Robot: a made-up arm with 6 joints. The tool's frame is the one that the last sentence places.
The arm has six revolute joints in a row. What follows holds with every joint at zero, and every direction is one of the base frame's.
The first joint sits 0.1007 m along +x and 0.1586 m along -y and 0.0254 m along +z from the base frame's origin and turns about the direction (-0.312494, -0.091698, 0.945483), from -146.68 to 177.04 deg.
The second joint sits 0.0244 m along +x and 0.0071 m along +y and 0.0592 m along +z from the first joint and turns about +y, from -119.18 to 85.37 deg.
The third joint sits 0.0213 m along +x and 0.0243 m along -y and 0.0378 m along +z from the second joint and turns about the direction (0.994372, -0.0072, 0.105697), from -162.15 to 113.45 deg.
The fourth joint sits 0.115 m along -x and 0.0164 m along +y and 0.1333 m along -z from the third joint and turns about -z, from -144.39 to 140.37 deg.
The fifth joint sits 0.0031 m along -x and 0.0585 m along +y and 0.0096 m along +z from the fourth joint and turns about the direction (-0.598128, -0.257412, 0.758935), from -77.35 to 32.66 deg.
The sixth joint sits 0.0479 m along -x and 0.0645 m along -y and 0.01 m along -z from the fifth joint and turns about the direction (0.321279, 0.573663, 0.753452), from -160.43 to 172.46 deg.
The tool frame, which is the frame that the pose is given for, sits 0.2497 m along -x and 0.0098 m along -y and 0.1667 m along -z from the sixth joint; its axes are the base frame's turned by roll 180, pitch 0 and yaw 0 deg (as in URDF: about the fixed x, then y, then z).
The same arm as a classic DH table. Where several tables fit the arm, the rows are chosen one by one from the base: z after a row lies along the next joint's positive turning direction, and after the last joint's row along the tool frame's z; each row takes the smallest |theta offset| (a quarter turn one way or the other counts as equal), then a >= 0, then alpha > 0; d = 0 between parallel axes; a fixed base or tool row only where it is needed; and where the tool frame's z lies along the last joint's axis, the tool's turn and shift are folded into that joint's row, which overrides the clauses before.
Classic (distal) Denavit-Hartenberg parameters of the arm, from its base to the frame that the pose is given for. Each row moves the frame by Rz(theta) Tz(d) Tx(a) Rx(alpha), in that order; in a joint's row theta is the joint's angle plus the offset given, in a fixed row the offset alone. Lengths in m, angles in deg.
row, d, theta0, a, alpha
base (fixed), 0.1763, -73.65, 0.1805, 19.01
joint 1, -0.1108, 74.49, 0.0417, -95.26
joint 2, -0.0125, -77.78, 0.0353, -90.41
joint 3, -0.0906, 89.96, -0.0156, -96.07
joint 4, 0.0878, -23.70, -0.0550, -139.37
joint 5, 0.0234, 24.28, 0.0124, -76.59
joint 6, -0.2711, 24.03, -0.2131, -138.89
tool (fixed), 0.0171, -29.25, 0.0000, 0.00
Joint limits (deg, base to tool): -146.68..177.04 -119.18..85.37 -162.15..113.45 -144.39..140.37 -77.35..32.66 -160.43..172.46

